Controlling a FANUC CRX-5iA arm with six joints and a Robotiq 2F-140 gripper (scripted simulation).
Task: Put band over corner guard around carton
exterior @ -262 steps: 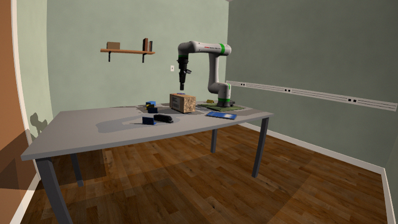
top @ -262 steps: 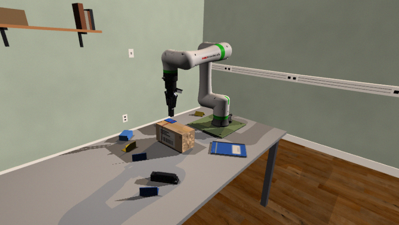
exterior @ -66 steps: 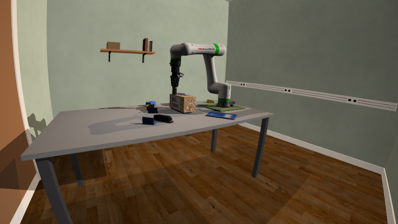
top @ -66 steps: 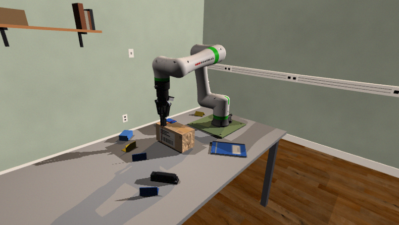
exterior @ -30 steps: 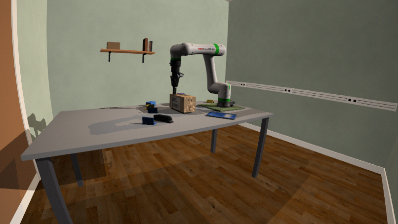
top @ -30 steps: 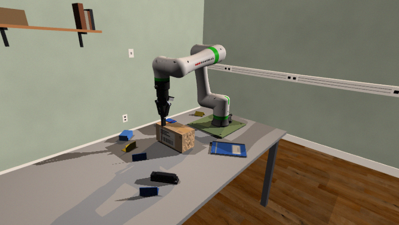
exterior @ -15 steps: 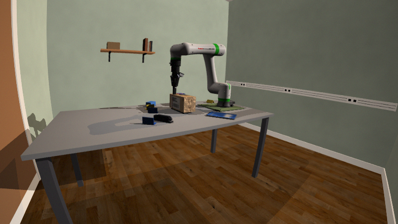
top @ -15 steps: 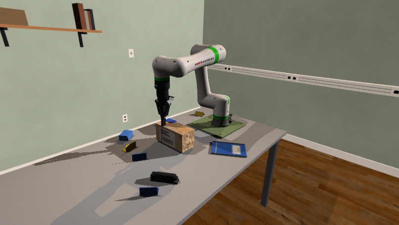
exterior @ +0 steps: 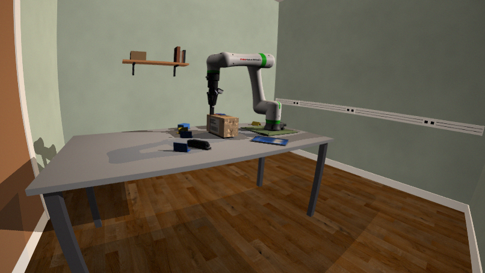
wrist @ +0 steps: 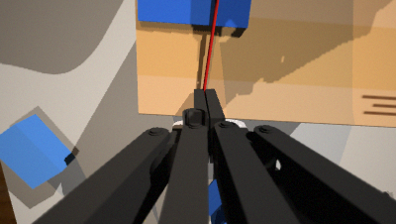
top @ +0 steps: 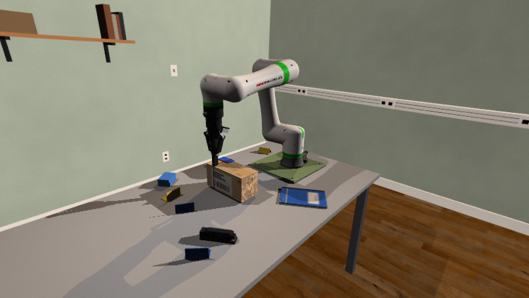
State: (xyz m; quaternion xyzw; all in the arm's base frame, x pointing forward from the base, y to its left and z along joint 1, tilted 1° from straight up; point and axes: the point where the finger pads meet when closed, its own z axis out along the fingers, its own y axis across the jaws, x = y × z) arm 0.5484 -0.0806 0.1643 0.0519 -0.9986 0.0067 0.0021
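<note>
My gripper is now 10 cm above the brown carton, 7 cm to the right of it and 5 cm past it.
</note>
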